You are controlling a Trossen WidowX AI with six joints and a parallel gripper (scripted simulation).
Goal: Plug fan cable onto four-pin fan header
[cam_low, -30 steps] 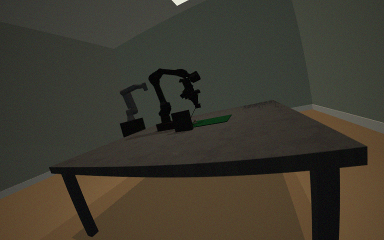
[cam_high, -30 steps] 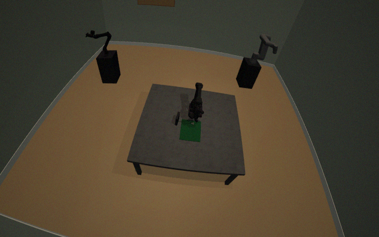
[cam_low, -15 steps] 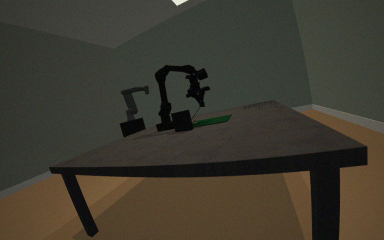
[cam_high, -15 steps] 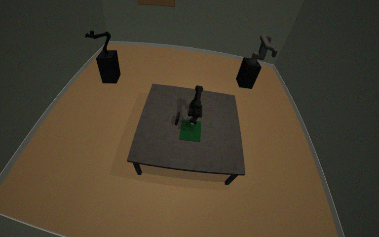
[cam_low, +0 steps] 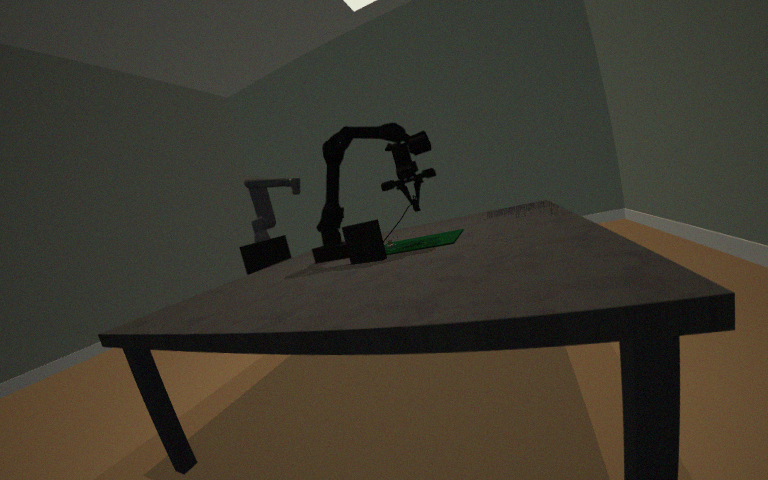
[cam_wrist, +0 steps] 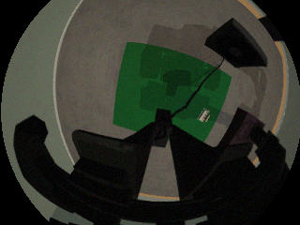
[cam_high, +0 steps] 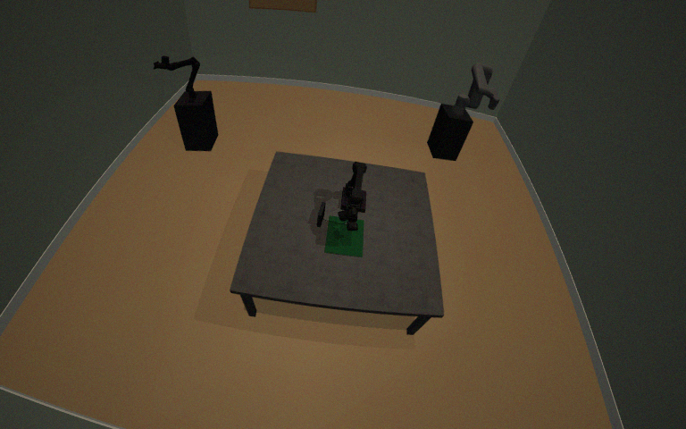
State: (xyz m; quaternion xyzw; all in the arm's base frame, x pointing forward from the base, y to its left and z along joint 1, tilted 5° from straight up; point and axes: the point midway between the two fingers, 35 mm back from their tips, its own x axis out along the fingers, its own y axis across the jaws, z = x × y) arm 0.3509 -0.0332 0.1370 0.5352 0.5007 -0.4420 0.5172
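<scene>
My gripper tip is 3 cm past the green board, 1 cm to the left of it and 15 cm above it. The rest, counted from my gripper tip: black fan (15 cm behind, 17 cm to the right, 8 cm below); dark plug (1 cm to the left, 1 cm below).
</scene>
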